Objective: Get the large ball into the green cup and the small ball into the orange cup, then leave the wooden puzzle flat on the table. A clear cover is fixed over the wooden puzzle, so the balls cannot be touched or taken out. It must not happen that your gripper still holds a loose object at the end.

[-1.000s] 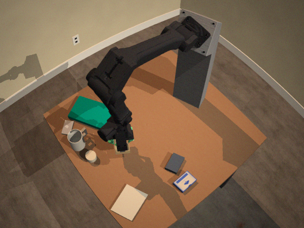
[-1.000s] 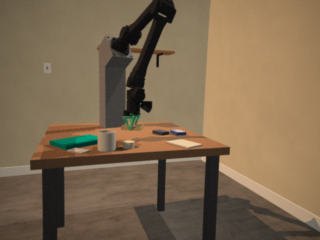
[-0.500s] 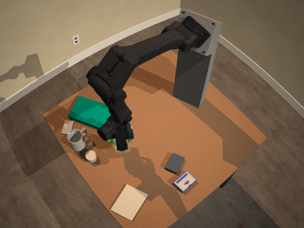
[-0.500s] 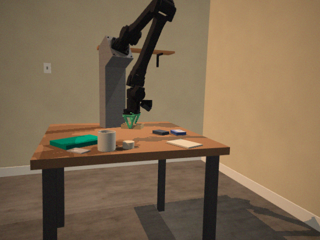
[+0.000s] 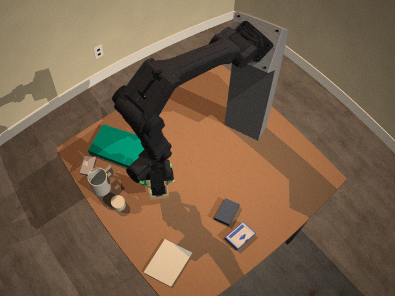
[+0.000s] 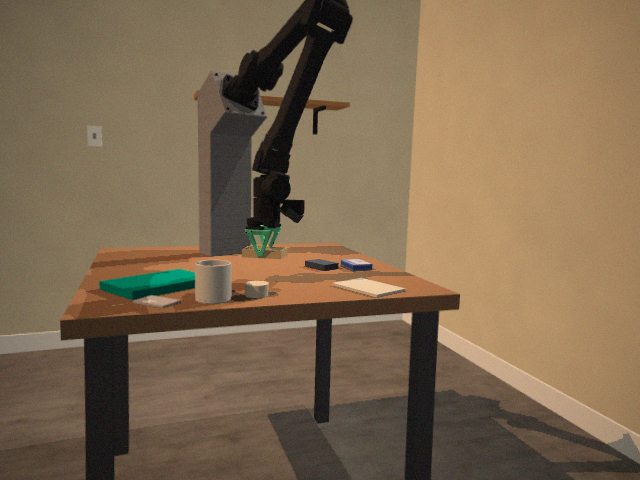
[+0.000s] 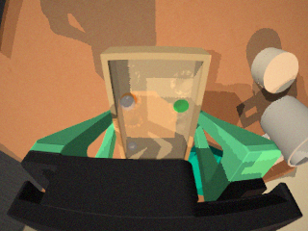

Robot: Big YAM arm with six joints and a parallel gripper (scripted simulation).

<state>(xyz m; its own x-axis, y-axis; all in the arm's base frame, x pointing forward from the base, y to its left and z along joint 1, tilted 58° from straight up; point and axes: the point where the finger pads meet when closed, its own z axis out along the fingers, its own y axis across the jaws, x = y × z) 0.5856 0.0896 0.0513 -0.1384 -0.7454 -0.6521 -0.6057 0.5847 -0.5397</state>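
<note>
The wooden puzzle lies 10 mm below my hand. The rest, counted from my hand: dark box: 200 mm behind, 170 mm to the left, 70 mm below; then grey mug: 200 mm ahead, 100 mm to the right, 40 mm below; then grey cube: 140 mm to the right, 80 mm below.
</note>
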